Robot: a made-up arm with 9 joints.
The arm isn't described. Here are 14 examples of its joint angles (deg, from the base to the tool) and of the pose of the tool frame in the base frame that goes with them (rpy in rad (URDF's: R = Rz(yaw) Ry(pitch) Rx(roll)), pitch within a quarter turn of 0, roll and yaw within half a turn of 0; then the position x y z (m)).
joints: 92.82 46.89 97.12 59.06 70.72 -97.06 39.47 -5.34 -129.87
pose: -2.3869 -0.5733 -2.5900 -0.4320 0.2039 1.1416
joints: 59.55 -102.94 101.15 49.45 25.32 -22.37 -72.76 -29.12 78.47
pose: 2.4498 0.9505 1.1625 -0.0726 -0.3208 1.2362
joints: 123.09 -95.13 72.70 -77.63 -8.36 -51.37 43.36 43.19 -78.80
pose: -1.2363 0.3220 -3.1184 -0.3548 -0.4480 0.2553
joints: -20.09 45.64 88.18 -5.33 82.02 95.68 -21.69 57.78 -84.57
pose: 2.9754 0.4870 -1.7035 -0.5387 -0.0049 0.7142
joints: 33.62 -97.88 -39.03 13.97 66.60 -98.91 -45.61 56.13 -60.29
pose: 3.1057 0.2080 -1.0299 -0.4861 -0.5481 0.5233
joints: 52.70 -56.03 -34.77 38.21 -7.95 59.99 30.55 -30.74 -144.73
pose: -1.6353 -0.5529 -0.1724 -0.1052 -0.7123 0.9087
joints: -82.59 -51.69 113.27 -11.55 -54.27 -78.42 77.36 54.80 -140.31
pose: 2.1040 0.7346 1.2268 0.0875 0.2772 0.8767
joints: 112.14 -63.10 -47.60 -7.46 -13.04 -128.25 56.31 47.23 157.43
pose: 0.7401 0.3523 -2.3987 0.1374 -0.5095 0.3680
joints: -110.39 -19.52 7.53 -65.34 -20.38 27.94 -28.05 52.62 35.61
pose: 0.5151 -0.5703 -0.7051 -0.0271 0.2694 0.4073
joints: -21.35 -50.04 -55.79 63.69 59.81 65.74 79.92 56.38 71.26
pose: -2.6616 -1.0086 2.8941 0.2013 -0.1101 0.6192
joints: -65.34 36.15 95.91 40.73 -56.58 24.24 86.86 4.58 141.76
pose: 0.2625 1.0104 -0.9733 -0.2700 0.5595 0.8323
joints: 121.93 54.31 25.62 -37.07 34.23 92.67 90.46 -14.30 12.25
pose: -1.2566 0.3831 -2.7617 -0.0313 -0.1703 0.5382
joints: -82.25 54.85 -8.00 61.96 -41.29 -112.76 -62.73 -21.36 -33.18
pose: 1.2877 -0.6089 0.2991 -0.2304 0.1734 1.2300
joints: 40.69 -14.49 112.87 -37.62 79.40 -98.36 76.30 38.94 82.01
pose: 0.4972 0.9245 1.4041 -0.6941 -0.2852 1.1810
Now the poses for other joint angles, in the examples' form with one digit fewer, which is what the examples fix.
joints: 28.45 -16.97 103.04 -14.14 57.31 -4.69 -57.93 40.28 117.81
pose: -3.040 -0.466 -0.131 -0.549 -0.093 1.370
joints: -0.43 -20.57 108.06 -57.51 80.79 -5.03 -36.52 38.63 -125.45
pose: 0.327 -0.277 -3.072 -0.473 -0.387 1.114
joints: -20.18 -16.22 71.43 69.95 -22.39 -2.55 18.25 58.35 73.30
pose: 1.063 -0.654 -1.632 0.232 0.135 0.754
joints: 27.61 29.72 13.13 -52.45 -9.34 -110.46 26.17 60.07 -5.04
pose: 1.425 0.342 -0.337 -0.198 -0.032 1.465
